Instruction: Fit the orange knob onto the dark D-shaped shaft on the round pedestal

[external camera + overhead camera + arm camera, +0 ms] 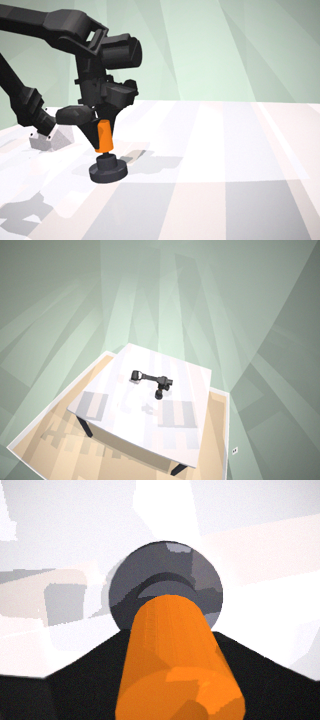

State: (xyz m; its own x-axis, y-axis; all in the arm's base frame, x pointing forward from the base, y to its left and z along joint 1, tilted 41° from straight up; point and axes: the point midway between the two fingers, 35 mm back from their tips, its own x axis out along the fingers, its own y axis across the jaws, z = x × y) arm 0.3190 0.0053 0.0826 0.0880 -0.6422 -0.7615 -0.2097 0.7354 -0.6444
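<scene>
The orange knob is 20 mm above my gripper tip. Round my gripper tip: dark round pedestal: 40 mm below.
</scene>
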